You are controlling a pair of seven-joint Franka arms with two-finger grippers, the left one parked.
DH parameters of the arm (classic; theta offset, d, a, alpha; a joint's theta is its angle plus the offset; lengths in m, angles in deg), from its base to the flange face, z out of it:
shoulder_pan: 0 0.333 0 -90
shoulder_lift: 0 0 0 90
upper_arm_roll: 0 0.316 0.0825 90
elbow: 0 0 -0.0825 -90
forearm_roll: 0 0.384 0 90
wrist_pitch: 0 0 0.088 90
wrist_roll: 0 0.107 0 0
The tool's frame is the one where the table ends.
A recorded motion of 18 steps. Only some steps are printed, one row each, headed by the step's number.
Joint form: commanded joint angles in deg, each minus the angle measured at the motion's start. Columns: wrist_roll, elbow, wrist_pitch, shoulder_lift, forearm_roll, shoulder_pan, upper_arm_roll.
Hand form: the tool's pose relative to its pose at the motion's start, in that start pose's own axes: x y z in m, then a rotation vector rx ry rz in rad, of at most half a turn. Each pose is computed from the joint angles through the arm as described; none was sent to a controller.
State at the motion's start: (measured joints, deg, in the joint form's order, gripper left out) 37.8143 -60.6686 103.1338 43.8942 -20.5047 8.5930 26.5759
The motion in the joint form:
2: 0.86 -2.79 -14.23 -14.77 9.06 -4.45 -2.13
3: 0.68 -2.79 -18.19 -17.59 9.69 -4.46 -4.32
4: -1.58 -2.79 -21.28 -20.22 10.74 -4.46 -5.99
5: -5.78 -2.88 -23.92 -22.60 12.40 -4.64 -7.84
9: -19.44 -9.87 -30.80 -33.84 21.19 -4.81 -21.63
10: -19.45 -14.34 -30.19 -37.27 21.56 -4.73 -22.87
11: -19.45 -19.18 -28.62 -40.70 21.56 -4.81 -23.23
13: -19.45 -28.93 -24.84 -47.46 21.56 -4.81 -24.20
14: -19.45 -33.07 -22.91 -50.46 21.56 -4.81 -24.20
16: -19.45 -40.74 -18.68 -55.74 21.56 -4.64 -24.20
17: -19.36 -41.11 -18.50 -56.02 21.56 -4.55 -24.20
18: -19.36 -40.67 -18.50 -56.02 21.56 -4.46 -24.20
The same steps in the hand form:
2: -0.0299 0.0730 -0.1322 -0.0118 -0.0765 0.1289
3: -0.0373 0.0948 -0.1558 -0.0478 -0.0883 0.1596
4: -0.0467 0.1109 -0.1793 -0.0611 -0.0977 0.1466
5: -0.0549 0.1285 -0.1996 -0.0592 -0.1133 0.1043
9: -0.0874 0.2374 -0.2488 -0.0128 -0.1993 0.0709
10: -0.1014 0.2486 -0.2498 -0.0152 -0.2068 0.0893
11: -0.1153 0.2545 -0.2481 -0.0181 -0.2032 0.0973
13: -0.1430 0.2676 -0.2405 -0.0193 -0.1888 0.1158
14: -0.1562 0.2697 -0.2375 -0.0177 -0.1749 0.1167
16: -0.1790 0.2721 -0.2280 -0.0131 -0.1430 0.1157
17: -0.1805 0.2716 -0.2277 -0.0130 -0.1414 0.1158
18: -0.1802 0.2708 -0.2312 -0.0110 -0.1340 0.1142

